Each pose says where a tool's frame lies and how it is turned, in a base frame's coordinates. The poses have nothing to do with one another.
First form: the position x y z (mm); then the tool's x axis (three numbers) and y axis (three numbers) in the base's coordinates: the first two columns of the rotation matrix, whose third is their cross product.
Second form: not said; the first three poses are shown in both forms.
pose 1, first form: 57.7, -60.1, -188.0, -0.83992, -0.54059, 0.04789, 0.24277, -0.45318, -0.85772
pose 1, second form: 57.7, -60.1, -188.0, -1.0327, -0.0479, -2.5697
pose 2, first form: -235.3, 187.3, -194.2, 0.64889, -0.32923, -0.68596, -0.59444, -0.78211, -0.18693
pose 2, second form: -235.3, 187.3, -194.2, -2.8818, 0.7559, -0.4695
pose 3, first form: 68.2, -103.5, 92.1, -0.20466, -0.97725, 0.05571, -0.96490, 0.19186, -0.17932
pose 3, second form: 68.2, -103.5, 92.1, -2.9610, -0.0557, -1.7772
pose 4, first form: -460.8, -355.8, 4.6, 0.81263, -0.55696, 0.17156, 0.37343, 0.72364, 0.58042
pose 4, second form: -460.8, -355.8, 4.6, 0.6300, -0.1724, -0.6008
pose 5, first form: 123.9, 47.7, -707.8, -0.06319, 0.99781, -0.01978, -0.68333, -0.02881, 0.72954
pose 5, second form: 123.9, 47.7, -707.8, 0.8179, 0.0198, 1.6340
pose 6, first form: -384.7, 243.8, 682.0, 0.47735, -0.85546, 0.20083, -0.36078, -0.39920, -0.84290
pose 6, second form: -384.7, 243.8, 682.0, -2.1055, -0.2022, -1.0618
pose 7, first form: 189.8, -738.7, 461.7, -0.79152, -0.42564, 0.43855, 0.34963, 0.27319, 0.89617
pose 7, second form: 189.8, -738.7, 461.7, 1.6459, -0.4540, -2.6482
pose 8, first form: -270.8, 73.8, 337.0, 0.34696, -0.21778, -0.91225, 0.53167, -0.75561, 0.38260
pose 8, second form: -270.8, 73.8, 337.0, 1.9362, 1.1487, -0.5605
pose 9, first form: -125.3, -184.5, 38.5, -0.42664, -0.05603, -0.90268, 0.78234, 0.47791, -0.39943
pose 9, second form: -125.3, -184.5, 38.5, -1.9519, 1.1260, -3.0110
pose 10, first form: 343.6, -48.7, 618.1, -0.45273, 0.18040, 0.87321, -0.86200, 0.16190, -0.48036
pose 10, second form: 343.6, -48.7, 618.1, -1.4013, -1.0617, 2.7624
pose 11, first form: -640.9, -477.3, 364.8, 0.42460, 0.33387, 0.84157, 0.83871, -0.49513, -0.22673
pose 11, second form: -640.9, -477.3, 364.8, -2.7084, -1.0002, 0.6663
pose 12, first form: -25.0, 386.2, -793.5, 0.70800, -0.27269, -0.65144, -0.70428, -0.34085, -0.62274
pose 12, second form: -25.0, 386.2, -793.5, -2.1788, 0.7095, -0.3676
